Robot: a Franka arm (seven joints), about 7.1 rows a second.
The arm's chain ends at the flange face. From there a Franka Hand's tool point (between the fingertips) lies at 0.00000 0.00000 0.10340 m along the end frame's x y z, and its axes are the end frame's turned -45 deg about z.
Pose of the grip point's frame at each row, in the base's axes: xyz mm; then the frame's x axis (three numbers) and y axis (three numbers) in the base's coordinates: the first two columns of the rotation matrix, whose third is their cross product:
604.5, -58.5, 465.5, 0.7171, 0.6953, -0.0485, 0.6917, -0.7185, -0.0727
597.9, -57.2, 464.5, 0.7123, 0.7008, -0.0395, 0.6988, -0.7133, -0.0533
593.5, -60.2, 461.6, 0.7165, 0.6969, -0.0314, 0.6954, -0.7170, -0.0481
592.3, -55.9, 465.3, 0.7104, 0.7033, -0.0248, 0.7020, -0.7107, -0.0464
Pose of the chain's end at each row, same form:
613.3, -60.4, 568.5, 0.9962, -0.0164, -0.0857, -0.0180, -0.9997, -0.0171
604.7, -58.3, 567.7, 0.9978, -0.0088, -0.0656, -0.0095, -0.9999, -0.0098
599.3, -61.5, 564.8, 0.9984, -0.0142, -0.0562, -0.0149, -0.9998, -0.0118
597.5, -57.5, 568.6, 0.9987, -0.0052, -0.0503, -0.0059, -0.9998, -0.0153

